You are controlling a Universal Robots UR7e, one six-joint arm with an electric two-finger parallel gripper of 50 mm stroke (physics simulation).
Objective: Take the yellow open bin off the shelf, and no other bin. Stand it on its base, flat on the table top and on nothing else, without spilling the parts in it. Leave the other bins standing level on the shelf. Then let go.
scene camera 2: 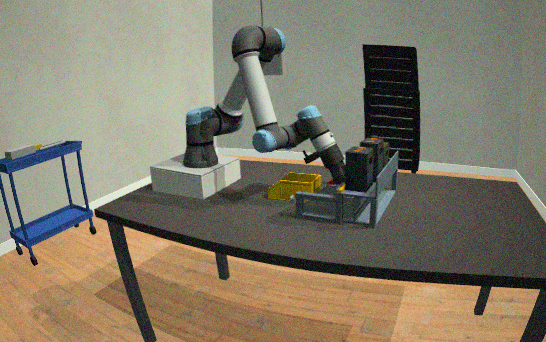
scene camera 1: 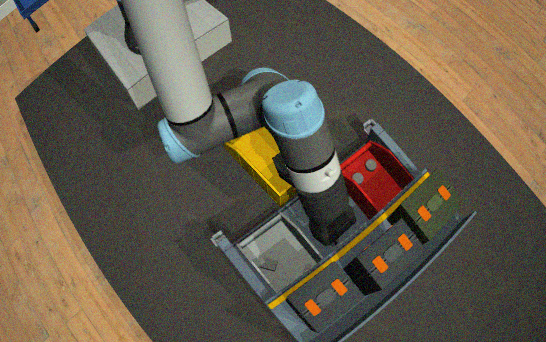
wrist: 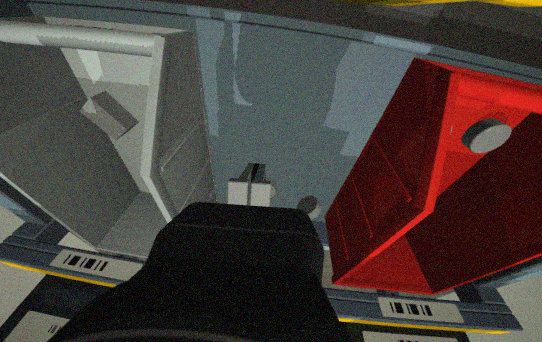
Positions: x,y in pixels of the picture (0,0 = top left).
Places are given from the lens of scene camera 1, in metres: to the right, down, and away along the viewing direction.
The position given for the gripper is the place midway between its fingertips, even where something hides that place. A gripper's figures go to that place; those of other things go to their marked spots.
gripper (scene camera 1: pixel 332 242): 0.11, 0.13, 0.76
yellow bin (scene camera 1: pixel 254 151): -0.04, -0.04, 0.85
red bin (scene camera 1: pixel 379 187): 0.21, 0.03, 0.80
grey bin (scene camera 1: pixel 280 239): 0.01, 0.13, 0.77
